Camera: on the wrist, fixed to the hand. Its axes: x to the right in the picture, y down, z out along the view.
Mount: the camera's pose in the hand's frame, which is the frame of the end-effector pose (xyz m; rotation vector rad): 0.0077 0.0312 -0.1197 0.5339 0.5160 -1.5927
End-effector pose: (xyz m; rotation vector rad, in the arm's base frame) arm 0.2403 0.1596 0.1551 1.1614 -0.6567 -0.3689
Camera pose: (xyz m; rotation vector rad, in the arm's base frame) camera 0.3218 0.2530 0.1571 2.0319 0.8287 -1.1954
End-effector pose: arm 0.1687 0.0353 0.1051 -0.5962 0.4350 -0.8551
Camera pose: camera 0.1219 0.0080 -0.0063 -0.0939 0.0822 -2.5796
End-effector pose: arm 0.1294 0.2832 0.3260 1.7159 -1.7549 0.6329
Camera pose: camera 0.1088 0.3632 0.4184 2.2979 0.3938 0.6308
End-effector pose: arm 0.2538 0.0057 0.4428 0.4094 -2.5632 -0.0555
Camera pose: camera 0.3010 0.0382 0.5527 2.1583 -1.1594 0.1451
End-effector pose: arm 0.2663 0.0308 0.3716 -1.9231 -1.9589 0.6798
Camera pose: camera 0.3560 0.0518 0.4545 0.0739 -1.9061 0.1188
